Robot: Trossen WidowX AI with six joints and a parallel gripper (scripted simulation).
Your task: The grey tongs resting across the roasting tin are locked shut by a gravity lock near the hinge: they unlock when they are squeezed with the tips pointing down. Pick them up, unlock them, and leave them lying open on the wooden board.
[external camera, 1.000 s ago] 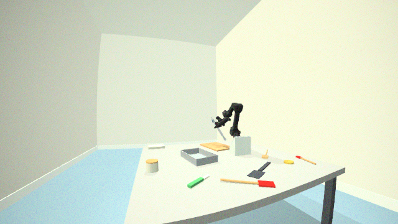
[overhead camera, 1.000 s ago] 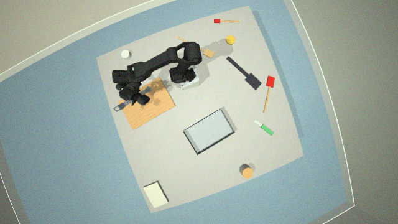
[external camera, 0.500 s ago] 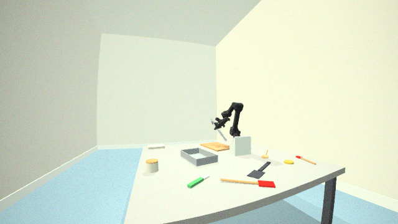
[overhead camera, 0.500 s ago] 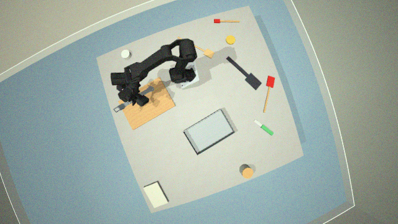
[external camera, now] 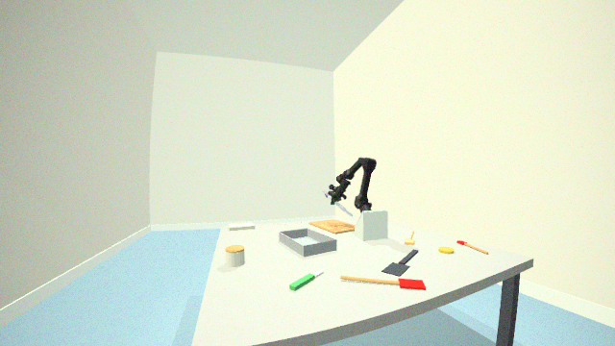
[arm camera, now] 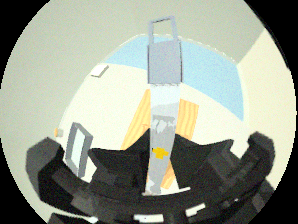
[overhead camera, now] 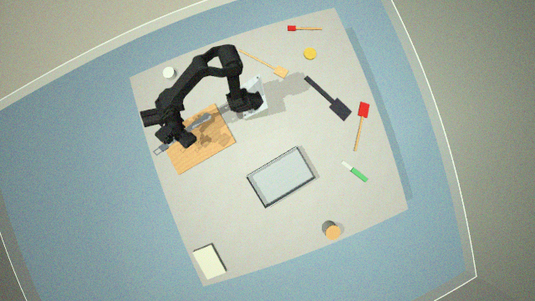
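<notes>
Right now my gripper tip is 10 mm past the wooden board, 20 mm to the right of it and 160 mm above it. From my gripper tip the other things lie so: cream block (630 mm ahead, 210 mm to the right, 150 mm below); then grey roasting tin (360 mm ahead, 350 mm to the left, 140 mm below); then black spatula (90 mm ahead, 780 mm to the left, 160 mm below).
</notes>
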